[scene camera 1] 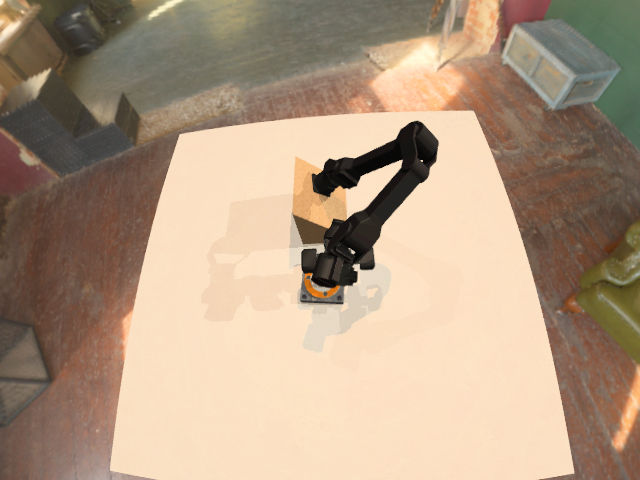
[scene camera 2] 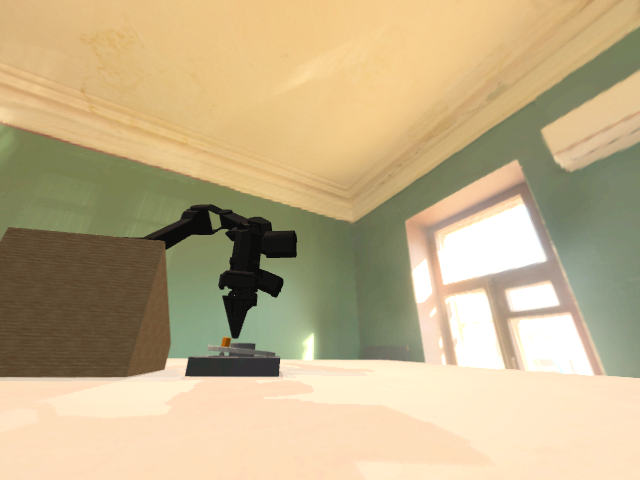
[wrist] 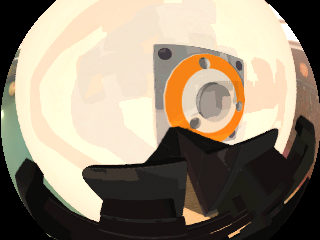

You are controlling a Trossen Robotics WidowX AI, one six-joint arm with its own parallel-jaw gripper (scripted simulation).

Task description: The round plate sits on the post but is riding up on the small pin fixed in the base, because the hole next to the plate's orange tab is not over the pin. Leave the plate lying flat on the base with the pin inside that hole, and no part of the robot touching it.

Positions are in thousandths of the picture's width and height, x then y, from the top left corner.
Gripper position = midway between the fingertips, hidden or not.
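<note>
A round plate (wrist: 561, 410) in sight. A dark square base (scene camera 2: 368, 761), visible too in the wrist view (wrist: 517, 240). My gripper (scene camera 2: 368, 705) shut, holding nothing. My gripper (scene camera 1: 530, 564) visible there too, also in the wrist view (wrist: 545, 548).
</note>
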